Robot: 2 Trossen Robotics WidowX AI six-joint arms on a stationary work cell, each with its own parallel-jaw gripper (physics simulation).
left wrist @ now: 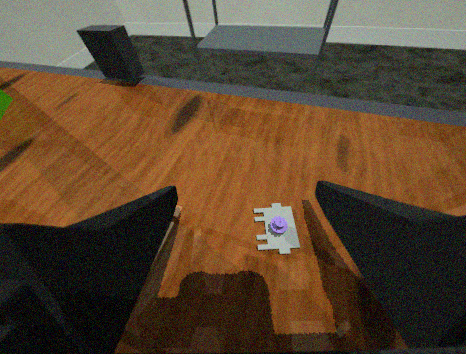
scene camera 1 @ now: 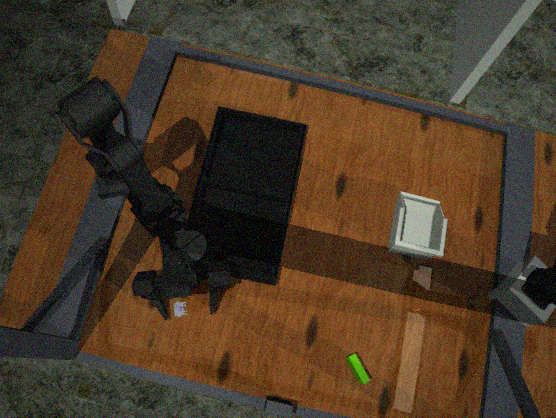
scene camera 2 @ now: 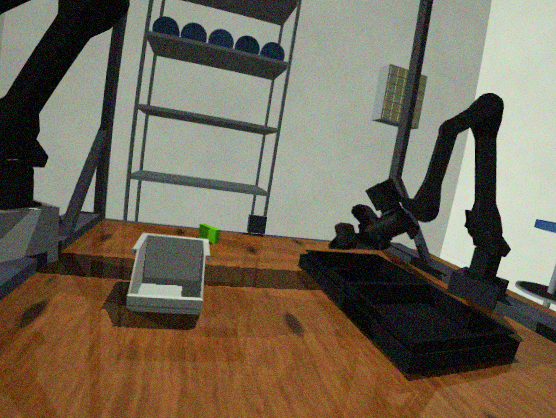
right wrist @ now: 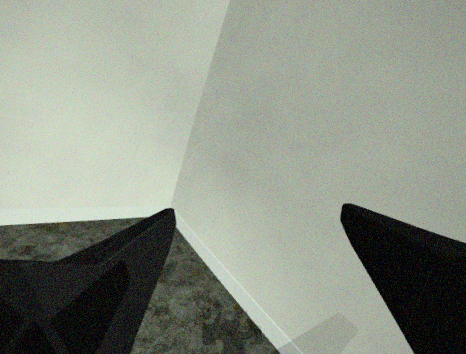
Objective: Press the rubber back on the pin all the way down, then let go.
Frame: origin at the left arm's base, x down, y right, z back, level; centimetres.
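Where they show: left gripper, fingertip midpoint: [left wrist: 245, 190] [scene camera 1: 189, 316]; right gripper, fingertip midpoint: [right wrist: 257, 214]; left arm's base, link origin: [scene camera 2: 481, 276]; right arm's base, link origin: [scene camera 1: 539, 288] [scene camera 2: 11, 203].
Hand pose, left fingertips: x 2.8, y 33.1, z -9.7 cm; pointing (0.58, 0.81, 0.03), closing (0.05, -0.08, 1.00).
Each offset is from my left fingertips to the top centre of the thing. "pt": to the spot under its first point.
The pin is a small pale grey plate {dx +1.8, dy -2.1, dz +2.6 cm} [left wrist: 289, 237] with notched edges, lying flat on the wooden table. The purple round rubber back {pt dx +0.8, dy -2.3, dz +1.7 cm} [left wrist: 279, 225] [scene camera 1: 180, 309] sits near its middle; how far down it is pressed cannot be told. My left gripper [left wrist: 245, 190] [scene camera 1: 190, 315] is open and empty, above the table. In the left wrist view the pin shows between its fingers, closer to the right-hand one; in scene camera 1 it is beside the left-hand fingertip. The pin does not show in scene camera 2. My right gripper [right wrist: 257, 214] is open and empty, facing the walls.
A black tray {dx -1.8, dy -24.3, dz -16.3 cm} [scene camera 1: 298, 165] [scene camera 2: 360, 327] lies beside the left arm. A grey-white open bin {pt dx -1.2, dy -9.5, dz -46.4 cm} [scene camera 1: 395, 227] [scene camera 2: 165, 305] stands farther right in scene camera 1. A green block {dx -1.6, dy +17.2, dz -31.0 cm} [scene camera 1: 358, 368] [scene camera 2: 209, 233] lies near the table's lower edge in scene camera 1.
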